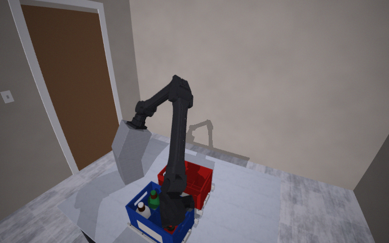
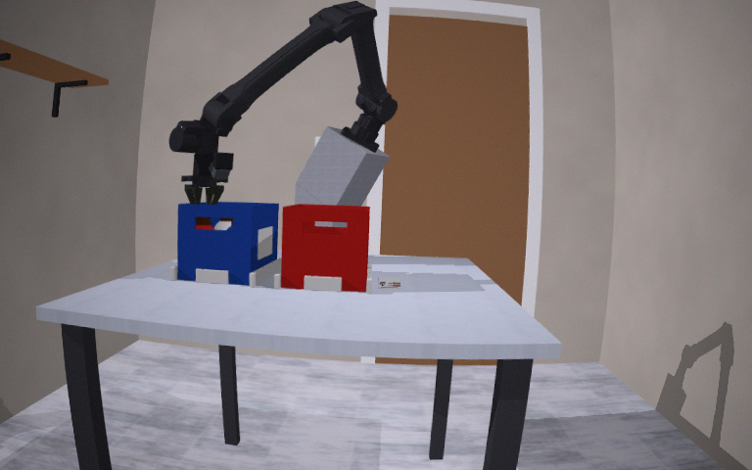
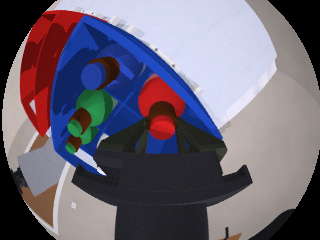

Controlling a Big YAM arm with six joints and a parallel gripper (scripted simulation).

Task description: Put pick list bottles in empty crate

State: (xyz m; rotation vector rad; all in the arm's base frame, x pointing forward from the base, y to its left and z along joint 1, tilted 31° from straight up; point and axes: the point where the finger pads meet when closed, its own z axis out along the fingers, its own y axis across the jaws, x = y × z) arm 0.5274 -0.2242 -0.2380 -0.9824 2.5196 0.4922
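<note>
The red-label bottle is 6 cm below my hand. Round my hand: blue crate (9 cm behind, 6 cm below, 4 cm to the left); then white-label bottle (18 cm behind, 6 cm below); then blue bottle (9 cm to the left, 6 cm below).
</note>
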